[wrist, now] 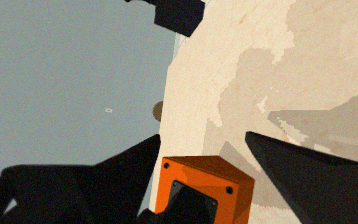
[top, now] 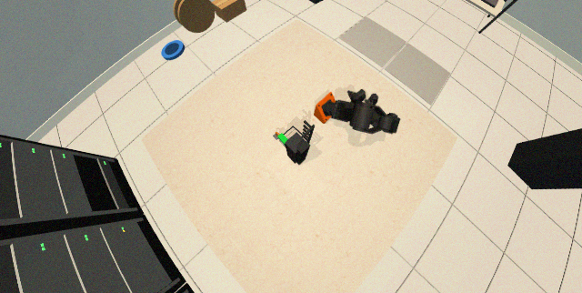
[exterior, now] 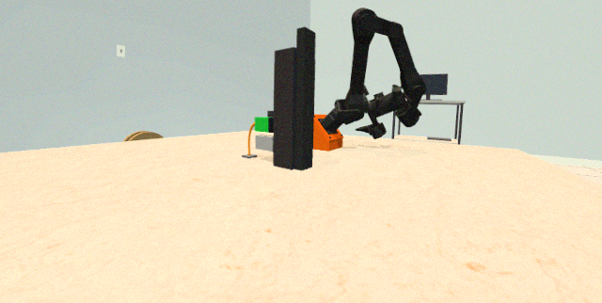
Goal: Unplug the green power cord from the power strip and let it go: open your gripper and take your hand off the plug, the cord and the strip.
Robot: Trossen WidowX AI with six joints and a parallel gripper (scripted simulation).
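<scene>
Now: the green plug 38 cm ahead of my gripper tip and 3 cm to the right of it.
</scene>
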